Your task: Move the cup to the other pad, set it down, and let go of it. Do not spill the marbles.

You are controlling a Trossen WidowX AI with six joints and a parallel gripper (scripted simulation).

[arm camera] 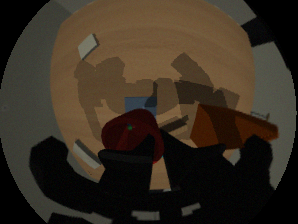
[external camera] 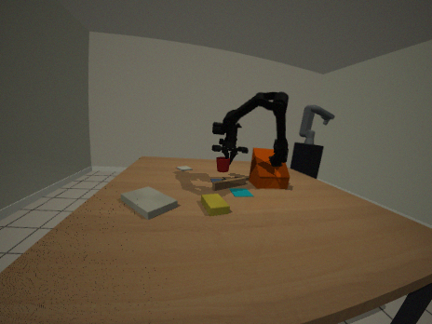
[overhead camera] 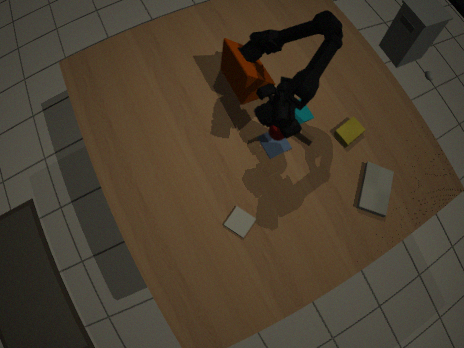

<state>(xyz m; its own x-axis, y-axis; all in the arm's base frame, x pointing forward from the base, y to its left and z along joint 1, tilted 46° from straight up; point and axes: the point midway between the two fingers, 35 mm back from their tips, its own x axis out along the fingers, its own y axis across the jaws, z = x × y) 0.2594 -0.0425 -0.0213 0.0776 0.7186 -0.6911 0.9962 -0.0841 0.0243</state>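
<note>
Now: the cyan pad 3 cm behind my gripper tip, 15 cm to the left of it and 11 cm below it. The rest, counted from my gripper tip: blue pad: 4 cm ahead, 11 cm below; then low brown bar: 7 cm to the left, 9 cm below; then red cup: 3 cm ahead.
</note>
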